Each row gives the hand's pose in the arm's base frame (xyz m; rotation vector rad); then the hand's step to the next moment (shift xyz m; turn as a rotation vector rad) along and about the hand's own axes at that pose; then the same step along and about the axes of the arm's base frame.
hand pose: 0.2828 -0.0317 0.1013 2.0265 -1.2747 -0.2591
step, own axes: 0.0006 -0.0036 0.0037 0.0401 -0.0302 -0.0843
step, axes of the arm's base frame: 0.0009 -0.0013 -0.0049 0.0842 0.0128 0.0488
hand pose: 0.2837 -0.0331 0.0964 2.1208 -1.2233 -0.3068
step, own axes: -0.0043 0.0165 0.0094 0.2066 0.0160 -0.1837
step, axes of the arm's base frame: -0.0182 -0.0061 0.0031 0.1914 -0.1000 0.1734
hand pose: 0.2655 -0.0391 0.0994 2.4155 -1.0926 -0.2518
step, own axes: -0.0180 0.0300 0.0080 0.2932 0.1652 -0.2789
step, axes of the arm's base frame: -0.0346 -0.0064 0.0073 0.1841 -0.2168 0.3319
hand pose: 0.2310 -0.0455 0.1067 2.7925 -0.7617 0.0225
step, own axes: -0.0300 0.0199 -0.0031 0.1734 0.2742 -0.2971
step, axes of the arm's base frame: -0.0357 -0.0009 0.0052 0.0268 -0.2436 0.3653
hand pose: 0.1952 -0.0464 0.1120 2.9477 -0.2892 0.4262
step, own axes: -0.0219 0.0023 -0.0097 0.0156 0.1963 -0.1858
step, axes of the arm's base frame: -0.0237 0.0031 0.0030 -0.0758 -0.1608 0.2042
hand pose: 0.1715 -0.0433 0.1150 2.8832 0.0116 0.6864
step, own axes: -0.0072 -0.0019 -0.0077 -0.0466 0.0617 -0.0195
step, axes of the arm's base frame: -0.0098 0.0028 0.0032 -0.0524 -0.0597 0.0070
